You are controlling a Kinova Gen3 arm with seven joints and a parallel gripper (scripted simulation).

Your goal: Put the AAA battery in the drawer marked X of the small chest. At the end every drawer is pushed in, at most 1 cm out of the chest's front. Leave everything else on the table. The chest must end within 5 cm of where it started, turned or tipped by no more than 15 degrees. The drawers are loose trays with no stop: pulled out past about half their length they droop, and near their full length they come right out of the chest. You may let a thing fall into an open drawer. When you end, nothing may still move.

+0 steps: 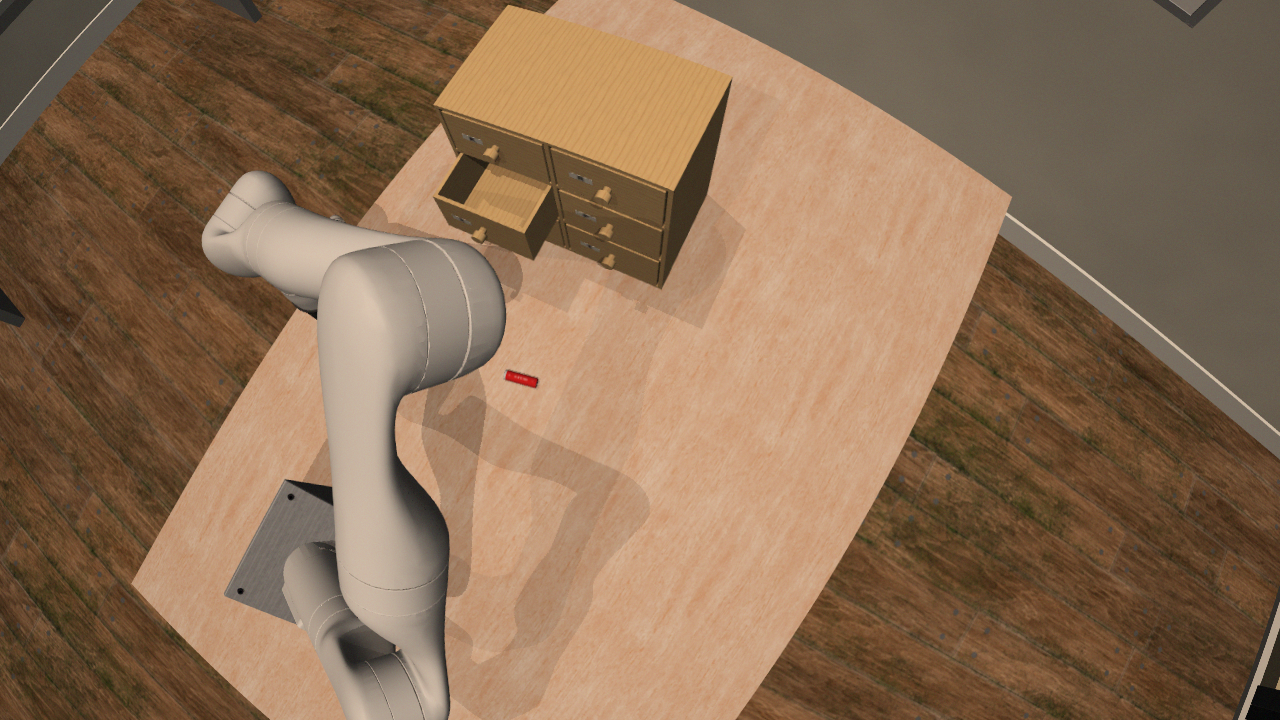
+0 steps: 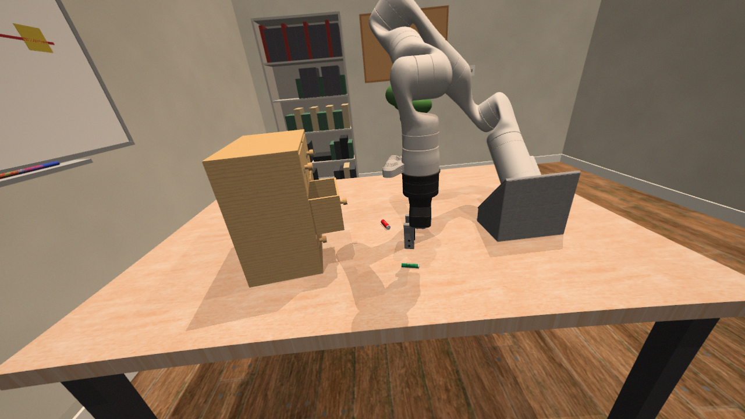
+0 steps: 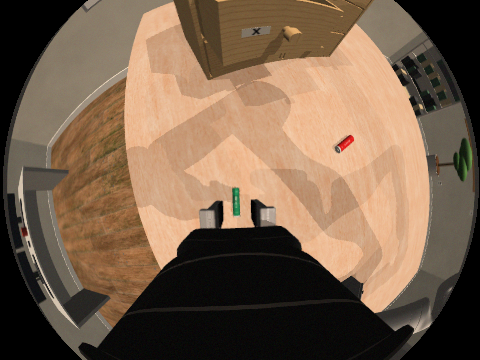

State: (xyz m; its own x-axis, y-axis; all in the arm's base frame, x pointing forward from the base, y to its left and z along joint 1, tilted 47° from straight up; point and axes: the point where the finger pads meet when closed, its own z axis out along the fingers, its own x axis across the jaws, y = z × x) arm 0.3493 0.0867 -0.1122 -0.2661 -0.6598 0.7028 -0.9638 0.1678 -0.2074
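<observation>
The green AAA battery lies 80 mm below my hand. Round my hand: red battery 220 mm to the right, 80 mm below, 40 mm ahead.
</observation>
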